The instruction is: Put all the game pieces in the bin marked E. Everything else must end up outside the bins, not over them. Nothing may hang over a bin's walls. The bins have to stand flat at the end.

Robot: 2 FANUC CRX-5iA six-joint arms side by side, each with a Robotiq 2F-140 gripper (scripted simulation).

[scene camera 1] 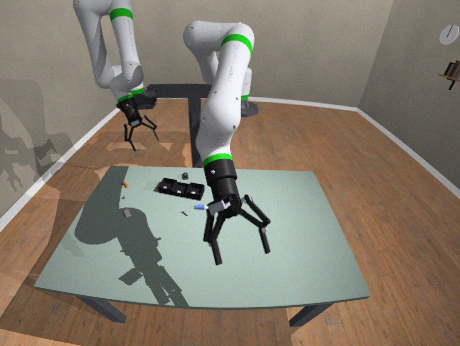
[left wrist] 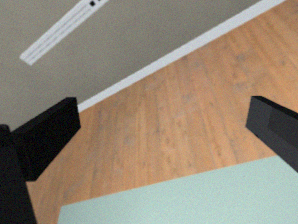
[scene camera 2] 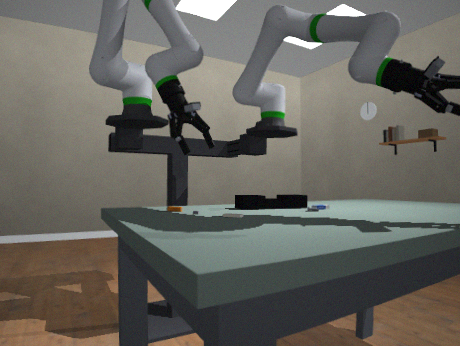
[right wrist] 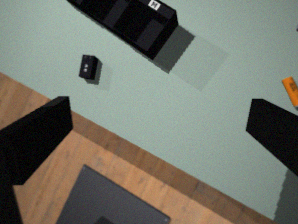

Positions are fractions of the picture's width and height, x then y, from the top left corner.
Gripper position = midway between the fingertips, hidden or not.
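Note:
My left gripper (scene camera 1: 0.53, 0.75) is there in scene camera 1, and my left wrist view has that gripper (left wrist: 0.55, 0.50) as well. As for my right gripper (scene camera 2: 0.44, 0.43), you'd get it in scene camera 2, and the right wrist view shows the gripper (right wrist: 0.54, 0.51) too. Scene camera 2 also shows the joined black bins (scene camera 2: 0.53, 0.59), but in the left wrist view the bins are out of frame.

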